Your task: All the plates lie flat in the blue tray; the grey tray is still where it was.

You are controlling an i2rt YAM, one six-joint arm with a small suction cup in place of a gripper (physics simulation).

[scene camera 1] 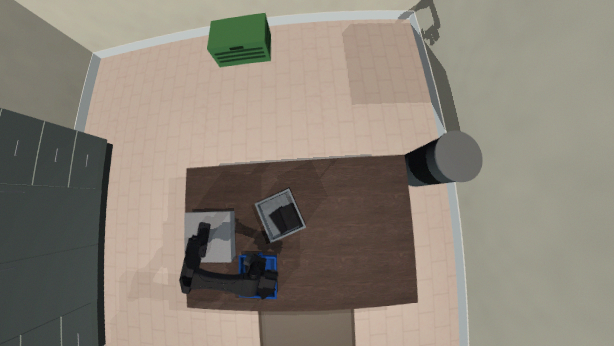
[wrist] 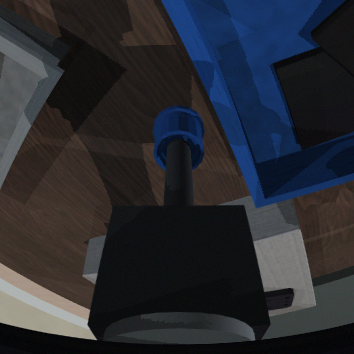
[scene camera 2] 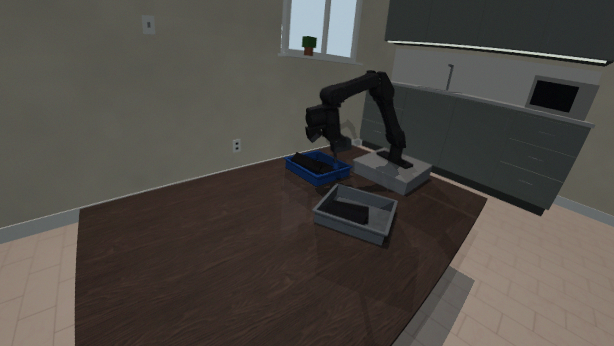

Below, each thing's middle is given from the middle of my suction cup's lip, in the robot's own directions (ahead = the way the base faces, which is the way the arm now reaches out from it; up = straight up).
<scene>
Now: the grey tray (scene camera 2: 381,209) 23 cm to the left of my suction cup, 7 cm below it and 7 cm ahead of it. From my suction cup the other things lie so: blue tray (scene camera 2: 317,179): 14 cm to the right, 7 cm below, 1 cm behind.
</scene>
